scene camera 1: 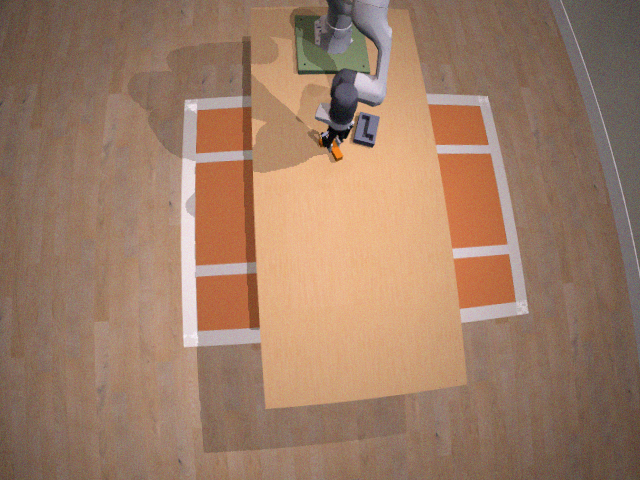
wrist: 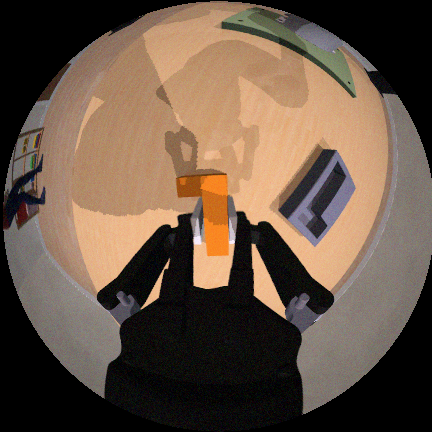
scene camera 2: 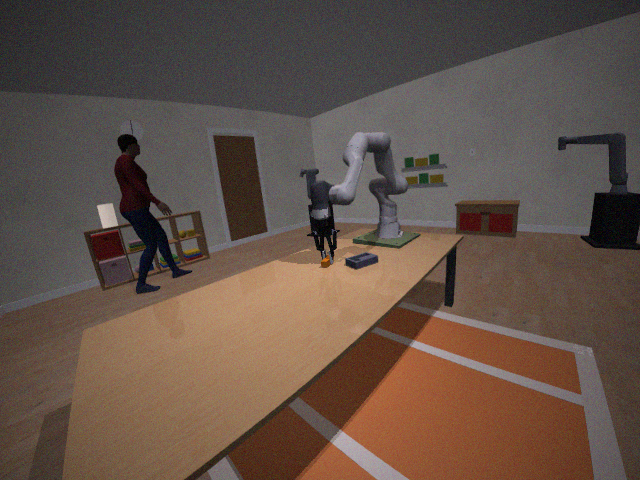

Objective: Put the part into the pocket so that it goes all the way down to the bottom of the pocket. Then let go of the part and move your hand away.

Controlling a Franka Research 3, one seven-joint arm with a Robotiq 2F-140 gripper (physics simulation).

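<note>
The orange L-shaped part [scene camera 1: 336, 150] [scene camera 2: 325, 262] [wrist: 215, 200] is held between the fingertips of my gripper [scene camera 1: 330, 144] [scene camera 2: 327, 257] [wrist: 215, 206], which is shut on its long arm. Its short arm points left at the far end in the wrist view. The part is in the air above the table, apart from the block. The grey-blue block [scene camera 1: 374, 131] [scene camera 2: 361, 260] [wrist: 336, 204] lies on the table, to the right of the gripper in all views. Its L-shaped pocket [wrist: 327, 192] opens upward, and no part is in it. The block is turned at an angle to the part in the wrist view.
The green base plate [scene camera 1: 307, 56] [scene camera 2: 385, 239] [wrist: 320, 55] of the arm is at the back of the wooden table [scene camera 1: 351, 258] [scene camera 2: 232, 335]. A person [scene camera 2: 135, 191] stands left of the table in scene camera 2, by a low shelf unit [scene camera 2: 201, 235].
</note>
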